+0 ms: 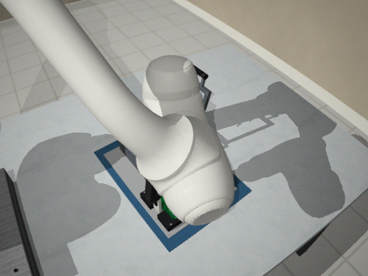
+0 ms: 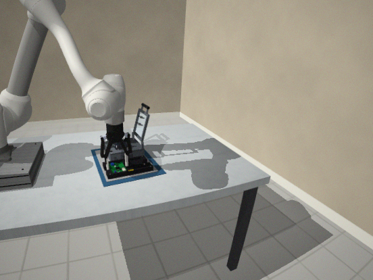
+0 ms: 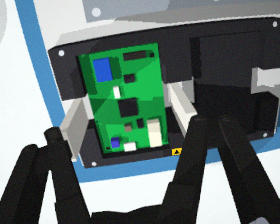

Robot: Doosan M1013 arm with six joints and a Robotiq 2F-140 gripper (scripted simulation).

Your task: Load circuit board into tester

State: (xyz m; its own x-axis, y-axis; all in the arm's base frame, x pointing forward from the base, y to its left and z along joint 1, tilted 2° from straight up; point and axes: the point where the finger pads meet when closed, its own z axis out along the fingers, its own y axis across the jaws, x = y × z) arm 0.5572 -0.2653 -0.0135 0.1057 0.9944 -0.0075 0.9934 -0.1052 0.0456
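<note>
Now: the green circuit board 20 mm below my hand. From my hand the other things lie so: latch hook 230 mm to the left, 50 mm above, 20 mm ahead; tester lid 200 mm ahead, 150 mm to the left, 140 mm above.
</note>
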